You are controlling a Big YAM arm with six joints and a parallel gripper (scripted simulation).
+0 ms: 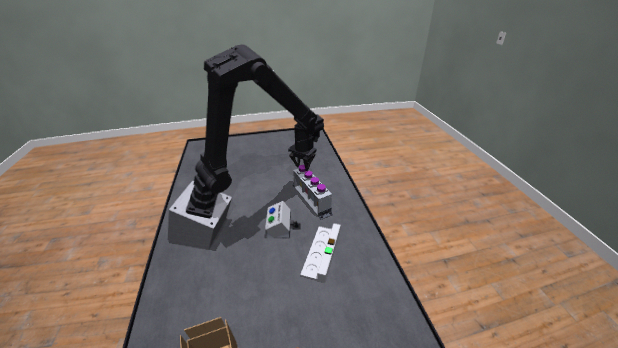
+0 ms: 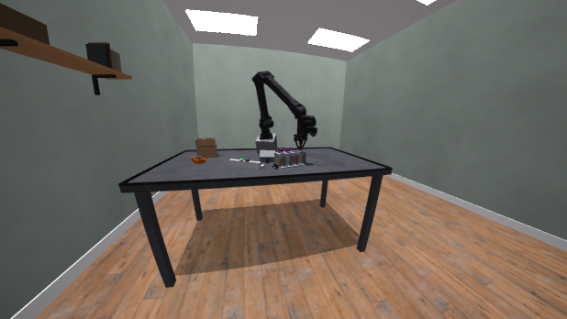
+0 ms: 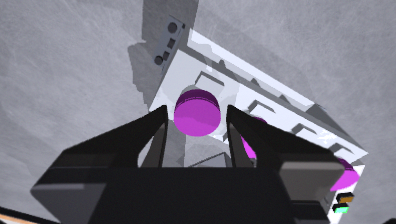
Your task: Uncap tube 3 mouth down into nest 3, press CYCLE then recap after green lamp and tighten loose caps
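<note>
My hand is 4 cm short of the cap, 9 cm to the left of it and 1 cm above it. From my hand the other things lie so: blue key: 13 cm behind, 20 cm to the right, 5 cm below; key housing: 11 cm behind, 22 cm to the right, 7 cm below; green key: 13 cm behind, 25 cm to the right, 5 cm below.
</note>
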